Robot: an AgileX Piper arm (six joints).
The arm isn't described. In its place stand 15 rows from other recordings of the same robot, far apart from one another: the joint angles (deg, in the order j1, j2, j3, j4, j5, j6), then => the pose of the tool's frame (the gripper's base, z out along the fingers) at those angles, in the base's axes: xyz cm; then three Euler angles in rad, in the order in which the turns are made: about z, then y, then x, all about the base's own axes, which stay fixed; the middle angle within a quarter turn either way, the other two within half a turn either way.
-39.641 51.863 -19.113 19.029 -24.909 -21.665 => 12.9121 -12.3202 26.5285 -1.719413 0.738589 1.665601
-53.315 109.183 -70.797 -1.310 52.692 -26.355 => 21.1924 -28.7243 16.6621 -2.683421 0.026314 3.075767
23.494 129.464 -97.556 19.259 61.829 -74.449 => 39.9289 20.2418 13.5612 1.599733 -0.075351 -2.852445
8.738 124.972 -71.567 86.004 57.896 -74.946 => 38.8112 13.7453 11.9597 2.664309 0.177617 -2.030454
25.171 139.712 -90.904 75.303 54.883 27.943 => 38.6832 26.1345 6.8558 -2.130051 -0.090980 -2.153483
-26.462 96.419 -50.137 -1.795 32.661 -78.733 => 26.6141 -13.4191 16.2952 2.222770 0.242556 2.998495
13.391 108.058 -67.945 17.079 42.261 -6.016 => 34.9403 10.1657 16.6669 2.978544 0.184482 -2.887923
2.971 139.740 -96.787 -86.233 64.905 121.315 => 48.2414 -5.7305 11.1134 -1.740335 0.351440 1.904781
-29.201 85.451 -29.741 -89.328 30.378 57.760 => 18.8078 -15.7833 16.6312 -2.891767 0.228105 2.331373
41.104 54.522 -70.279 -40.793 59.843 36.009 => 15.2920 6.5198 44.5289 2.933753 1.120112 -3.059599
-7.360 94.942 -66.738 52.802 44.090 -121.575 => 35.0514 0.5579 26.1481 1.508688 0.595945 -2.513465
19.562 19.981 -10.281 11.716 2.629 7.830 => 8.4299 3.0854 24.5612 2.246168 1.198595 -1.926586
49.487 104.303 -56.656 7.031 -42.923 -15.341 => 26.3791 29.7040 23.3478 1.392199 0.790542 -1.569392
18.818 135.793 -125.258 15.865 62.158 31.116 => 48.1220 18.7229 20.8763 -2.900677 0.288308 -2.765343
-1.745 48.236 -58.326 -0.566 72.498 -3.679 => 12.6019 -0.4697 36.9184 3.116565 0.568124 3.110959
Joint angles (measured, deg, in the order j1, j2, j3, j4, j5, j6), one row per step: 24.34, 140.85, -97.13, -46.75, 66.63, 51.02; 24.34, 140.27, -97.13, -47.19, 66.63, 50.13; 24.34, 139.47, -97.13, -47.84, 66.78, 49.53; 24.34, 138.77, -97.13, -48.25, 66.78, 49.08; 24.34, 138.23, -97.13, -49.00, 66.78, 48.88; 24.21, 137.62, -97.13, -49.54, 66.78, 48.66; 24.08, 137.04, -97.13, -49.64, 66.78, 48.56; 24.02, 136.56, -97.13, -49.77, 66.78, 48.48; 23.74, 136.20, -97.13, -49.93, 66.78, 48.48; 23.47, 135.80, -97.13, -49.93, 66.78, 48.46; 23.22, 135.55, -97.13, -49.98, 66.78, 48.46; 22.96, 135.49, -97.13, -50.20, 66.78, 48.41; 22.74, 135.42, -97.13, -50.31, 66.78, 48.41; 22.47, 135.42, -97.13, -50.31, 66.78, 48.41; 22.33, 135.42, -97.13, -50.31, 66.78, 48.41; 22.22, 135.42, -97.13, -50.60, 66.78, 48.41
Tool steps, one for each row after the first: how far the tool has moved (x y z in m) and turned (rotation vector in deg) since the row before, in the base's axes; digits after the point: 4 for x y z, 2 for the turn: 0.0010, 0.0000, 0.0049, -0.26, -0.10, 0.93; 0.0011, -0.0003, 0.0069, -0.37, -0.49, 0.75; 0.0009, 0.0000, 0.0058, -0.11, -0.48, 0.57; 0.0011, -0.0003, 0.0049, -0.38, -0.61, 0.59; 0.0011, -0.0012, 0.0053, -0.21, -0.59, 0.34; 0.0006, -0.0009, 0.0046, 0.14, -0.50, 0.00; 0.0004, -0.0005, 0.0039, 0.08, -0.43, 0.07; 0.0009, -0.0022, 0.0030, 0.02, -0.38, -0.19; 0.0007, -0.0020, 0.0031, 0.15, -0.35, -0.26; 0.0006, -0.0019, 0.0020, 0.06, -0.25, -0.22; 0.0008, -0.0021, 0.0007, -0.16, -0.09, -0.10; 0.0006, -0.0018, 0.0007, -0.06, -0.10, -0.16; 0.0005, -0.0021, 0.0000, 0.00, 0.00, -0.27; 0.0003, -0.0011, 0.0000, 0.00, 0.00, -0.14; 0.0005, -0.0010, 0.0003, -0.22, -0.09, 0.05
